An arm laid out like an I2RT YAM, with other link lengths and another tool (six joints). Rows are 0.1 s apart.
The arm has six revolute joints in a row. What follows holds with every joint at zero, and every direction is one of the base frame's.
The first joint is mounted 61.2 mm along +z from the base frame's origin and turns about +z.
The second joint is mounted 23.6 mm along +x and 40 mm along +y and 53.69 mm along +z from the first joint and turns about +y.
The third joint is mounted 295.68 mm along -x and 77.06 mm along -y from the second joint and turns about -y.
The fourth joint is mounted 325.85 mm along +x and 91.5 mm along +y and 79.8 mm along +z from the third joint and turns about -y.
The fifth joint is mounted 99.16 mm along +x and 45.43 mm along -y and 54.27 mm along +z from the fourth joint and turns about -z.
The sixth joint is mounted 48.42 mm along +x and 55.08 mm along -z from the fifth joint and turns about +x.
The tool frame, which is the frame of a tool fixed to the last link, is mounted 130 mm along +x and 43 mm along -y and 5 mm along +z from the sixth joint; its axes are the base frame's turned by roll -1.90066, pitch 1.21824 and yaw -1.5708 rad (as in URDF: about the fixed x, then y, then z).
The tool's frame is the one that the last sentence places.
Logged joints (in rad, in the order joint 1, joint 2, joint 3, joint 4, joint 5, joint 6), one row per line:
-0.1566, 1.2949, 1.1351, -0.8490, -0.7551, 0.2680
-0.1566, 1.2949, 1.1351, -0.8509, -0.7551, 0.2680
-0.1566, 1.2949, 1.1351, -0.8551, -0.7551, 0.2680
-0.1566, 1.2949, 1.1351, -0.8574, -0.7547, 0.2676
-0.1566, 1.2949, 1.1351, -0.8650, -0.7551, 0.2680
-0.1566, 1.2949, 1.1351, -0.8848, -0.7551, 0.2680
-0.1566, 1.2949, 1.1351, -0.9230, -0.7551, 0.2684
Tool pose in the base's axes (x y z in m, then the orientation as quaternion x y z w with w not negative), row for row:
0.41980, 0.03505, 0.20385, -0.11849, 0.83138, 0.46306, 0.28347
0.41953, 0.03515, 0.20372, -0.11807, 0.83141, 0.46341, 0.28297
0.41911, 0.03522, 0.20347, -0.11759, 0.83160, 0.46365, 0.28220
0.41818, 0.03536, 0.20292, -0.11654, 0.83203, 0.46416, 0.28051
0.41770, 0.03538, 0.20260, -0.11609, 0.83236, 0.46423, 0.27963
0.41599, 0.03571, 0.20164, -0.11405, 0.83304, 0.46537, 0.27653
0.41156, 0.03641, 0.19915, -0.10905, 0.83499, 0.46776, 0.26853
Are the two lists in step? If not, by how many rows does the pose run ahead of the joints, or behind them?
The pose runs 1 row behind the joints: the pose in row i belongs to the joints in row i - 1.
